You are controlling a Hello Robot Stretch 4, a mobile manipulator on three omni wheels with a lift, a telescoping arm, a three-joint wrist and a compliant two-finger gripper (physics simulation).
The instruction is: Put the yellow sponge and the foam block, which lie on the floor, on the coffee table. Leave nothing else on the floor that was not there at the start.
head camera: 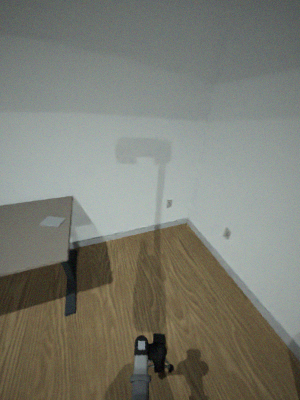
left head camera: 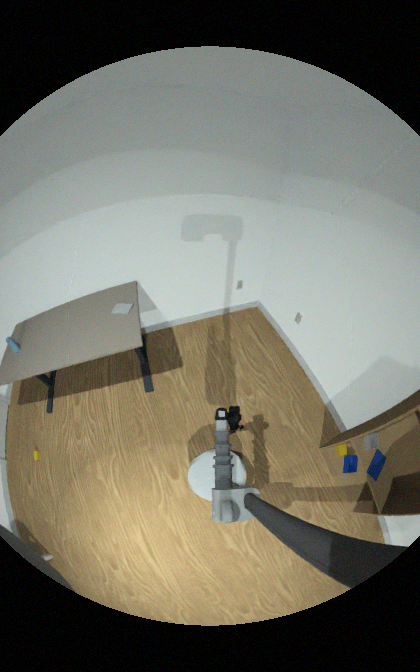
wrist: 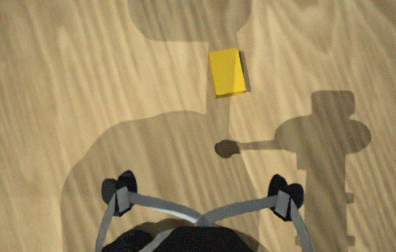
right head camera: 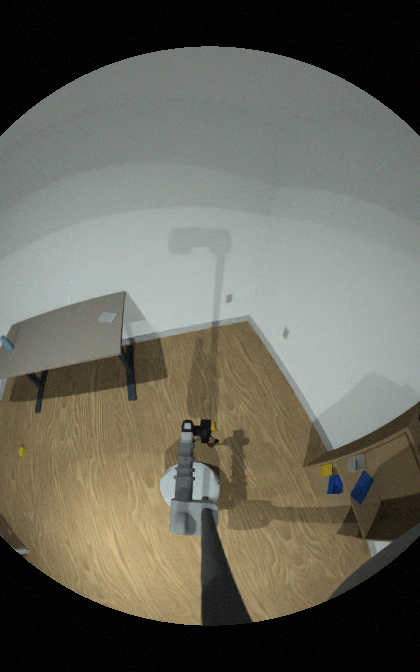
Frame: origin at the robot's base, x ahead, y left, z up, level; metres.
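Where they show: gripper, between the fingertips: [wrist: 202, 187].
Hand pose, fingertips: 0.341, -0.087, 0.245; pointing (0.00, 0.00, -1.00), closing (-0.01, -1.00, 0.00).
Note:
Things, the pixels of their top centre, and the offset from my fingertips, as dx, dy, dz. "spot": a spot on its surface instead. Level surfaces: height alone.
- golden-yellow block, centre of its top: [wrist: 227, 71] +0.183, -0.049, -0.228
- grey-brown table, height of its surface: dz +0.447
- light flat item, centre of its top: [left head camera: 121, 307] [right head camera: 107, 316] [head camera: 52, 220] +0.720, +0.793, +0.456
- blue cylinder, centre of its top: [left head camera: 7, 338] +0.283, +1.821, +0.612
- wooden shelf unit, a spot on its surface: [right head camera: 380, 440] spot: -0.258, -0.848, +0.607
- yellow item, centre of its top: [right head camera: 327, 467] [left head camera: 342, 447] -0.318, -1.007, -0.128
- blue bin, centre of its top: [right head camera: 337, 484] [left head camera: 352, 463] -0.499, -1.073, -0.098
- grey item, a spot on its surface: [left head camera: 371, 441] spot: -0.352, -1.051, +0.194
A golden-yellow block [wrist: 227, 72] lies flat on the floor ahead of my gripper, right of centre in the wrist view. A sliver of it shows beside the gripper in the right head view [right head camera: 213, 426]. My gripper [wrist: 202, 187] [right head camera: 205, 440] is open and empty, its fingertips wide apart, apart from the block. A smaller-looking yellow block [left head camera: 36, 455] [right head camera: 22, 452] lies on the floor at the far left. I cannot tell which is sponge and which is foam. A grey-brown table [head camera: 30, 250] [left head camera: 75, 340] [right head camera: 65, 340] with dark legs stands at the left; whether it is the coffee table is unclear.
A light flat item [head camera: 52, 221] [left head camera: 122, 308] and a blue cylinder [left head camera: 13, 345] are on that table. A wooden shelf unit [left head camera: 390, 420] [right head camera: 380, 440] stands at the right, with another yellow item [left head camera: 341, 449], a blue bin [left head camera: 350, 464] and a grey item [left head camera: 371, 441] by it. Walls meet ahead.

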